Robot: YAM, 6 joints.
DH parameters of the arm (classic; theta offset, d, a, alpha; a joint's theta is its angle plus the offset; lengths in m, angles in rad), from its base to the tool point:
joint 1: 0 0.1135 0.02 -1.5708
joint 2: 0 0 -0.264 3.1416
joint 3: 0.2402 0 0.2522 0
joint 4: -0.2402 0 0.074 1.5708
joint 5: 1.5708 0 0 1.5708
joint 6: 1.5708 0.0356 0 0
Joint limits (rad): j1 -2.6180..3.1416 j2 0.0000..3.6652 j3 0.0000..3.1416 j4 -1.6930..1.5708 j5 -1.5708..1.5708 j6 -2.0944..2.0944
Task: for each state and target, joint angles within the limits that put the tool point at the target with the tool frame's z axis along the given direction. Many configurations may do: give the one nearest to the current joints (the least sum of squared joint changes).
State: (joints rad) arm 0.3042 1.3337 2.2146 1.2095 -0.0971 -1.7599
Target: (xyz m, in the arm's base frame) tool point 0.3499 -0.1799 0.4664 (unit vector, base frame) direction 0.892 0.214 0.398
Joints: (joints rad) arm -0.5326 1.7106 1.6259 0.6274 -0.6910 -1.7599
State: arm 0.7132 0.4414 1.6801 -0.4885 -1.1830 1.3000
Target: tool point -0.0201 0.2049 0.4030 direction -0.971 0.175 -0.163
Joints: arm 1.4981 1.2305 1.4364 -1.2088 -1.3762 1.3000
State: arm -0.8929 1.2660 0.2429 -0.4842 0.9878 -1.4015
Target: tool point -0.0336 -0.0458 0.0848 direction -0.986 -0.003 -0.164
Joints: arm -1.5376 0.9687 0.0015 -0.7829 1.4033 -1.4015
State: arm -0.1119 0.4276 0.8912 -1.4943 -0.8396 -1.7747
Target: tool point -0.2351 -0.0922 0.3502 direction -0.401 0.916 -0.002
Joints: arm 0.5144 0.0012 1.6698 -1.6884 -1.4690 -1.7747
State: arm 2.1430 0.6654 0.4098 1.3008 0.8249 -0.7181
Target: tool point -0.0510 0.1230 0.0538 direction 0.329 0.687 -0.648
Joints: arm 2.1375 1.4515 0.0018 0.4352 0.7028 -0.7181
